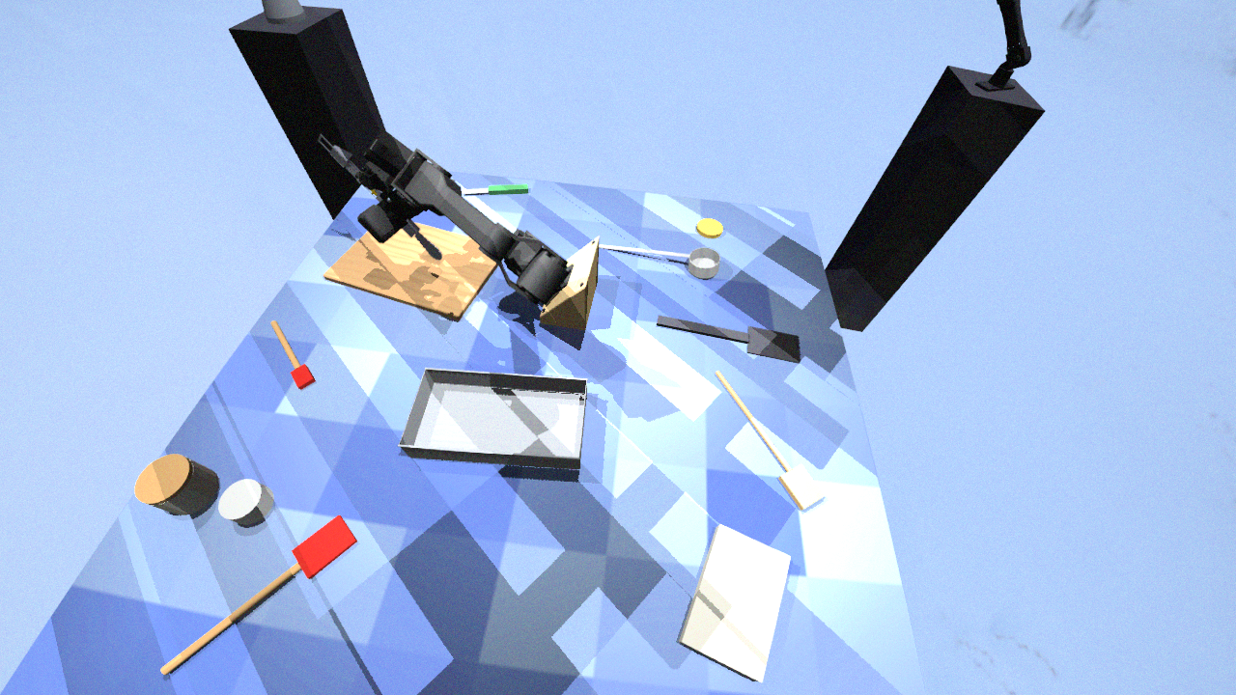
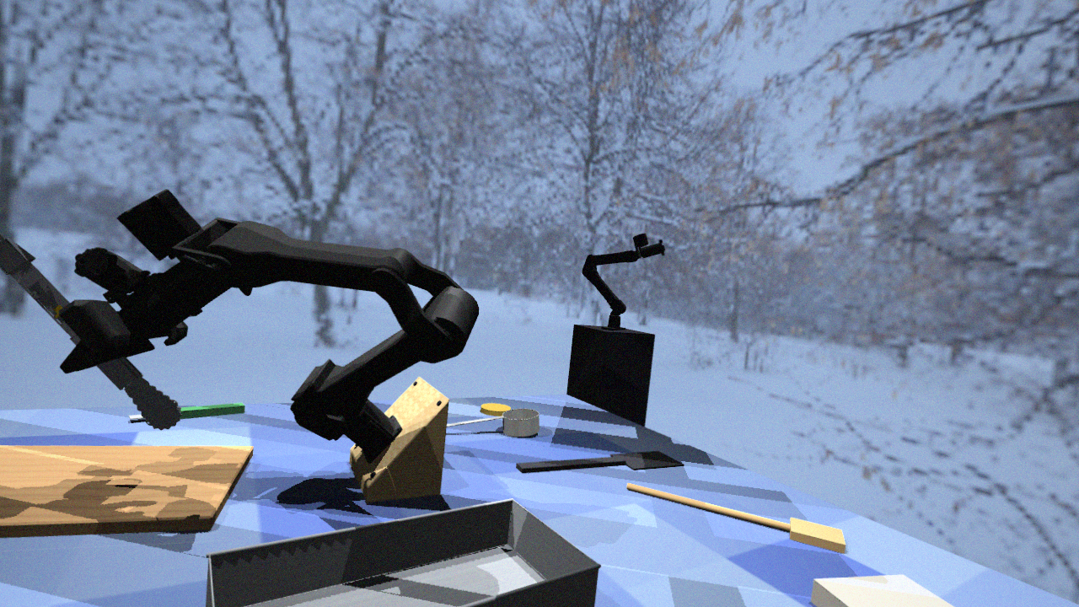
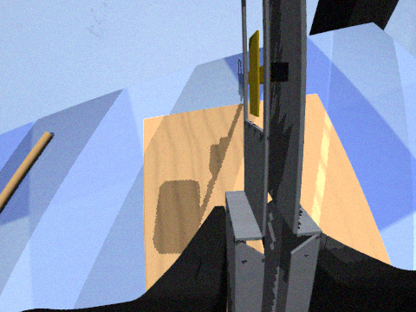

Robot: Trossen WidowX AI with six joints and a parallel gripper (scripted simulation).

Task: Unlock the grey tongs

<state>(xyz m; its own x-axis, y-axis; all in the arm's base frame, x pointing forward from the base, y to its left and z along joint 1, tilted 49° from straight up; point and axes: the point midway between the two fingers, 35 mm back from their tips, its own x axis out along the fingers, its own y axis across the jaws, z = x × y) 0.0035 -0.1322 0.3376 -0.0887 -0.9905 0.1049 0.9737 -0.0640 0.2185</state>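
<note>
The wooden board lies 3 cm behind my gripper tip and 15 cm below it. The rest, counted from my gripper tip: red spatula 65 cm ahead, 10 cm to the left, 15 cm below; yellow lock piece 1 cm to the right, 7 cm above; roasting tin 32 cm ahead, 34 cm to the left, 13 cm below.
</note>
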